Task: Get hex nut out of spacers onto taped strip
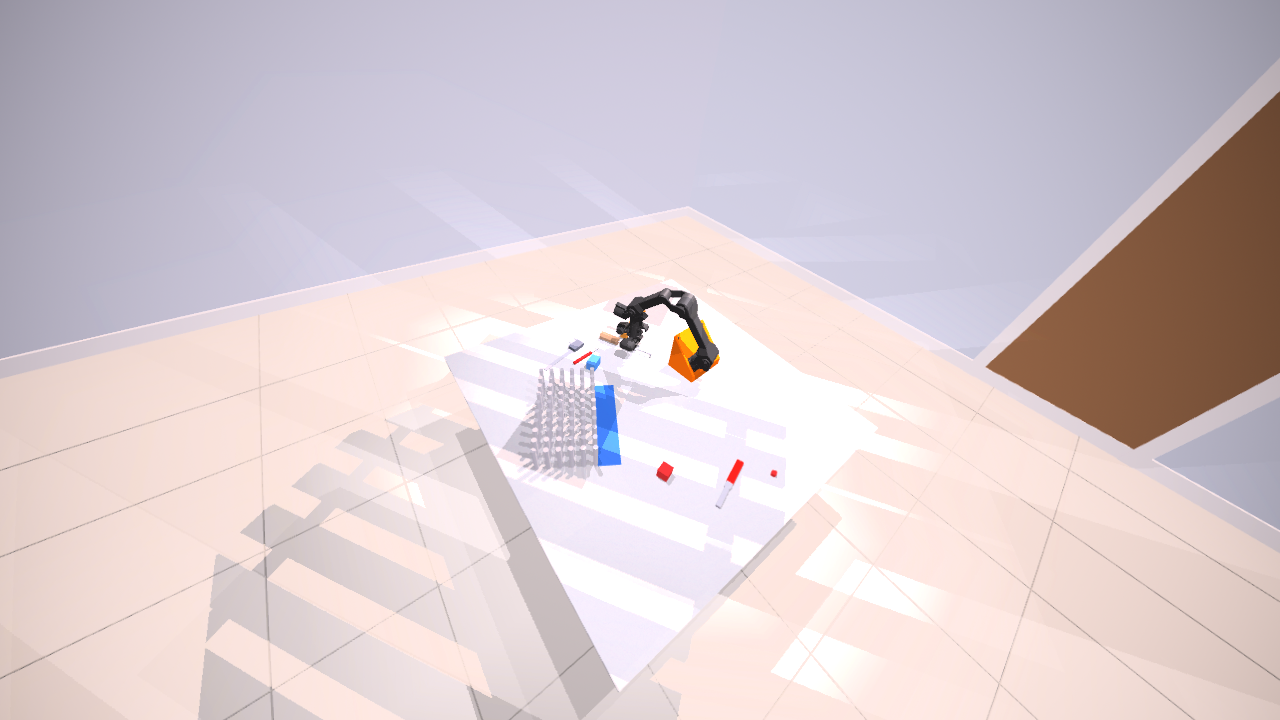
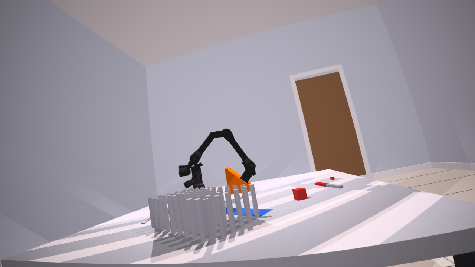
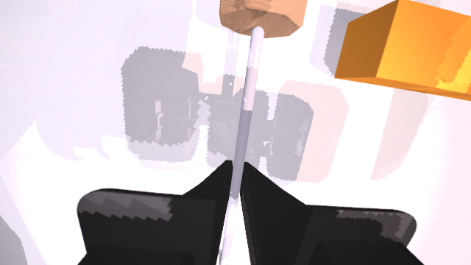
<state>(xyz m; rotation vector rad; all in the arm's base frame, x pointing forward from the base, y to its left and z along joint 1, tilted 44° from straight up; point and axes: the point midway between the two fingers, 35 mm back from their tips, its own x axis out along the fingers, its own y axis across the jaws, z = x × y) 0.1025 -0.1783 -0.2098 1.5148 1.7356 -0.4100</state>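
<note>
The yellow bar is 130 mm to the right of my gripper tip, 130 mm behind it and 10 mm above it. The rest, counted from my gripper tip: blue block (210 mm ahead, 30 mm to the right, 10 mm above); then blue taped strip (350 mm ahead, 220 mm to the left, 10 mm below); then thin red stick (170 mm ahead, 100 mm to the right).
</note>
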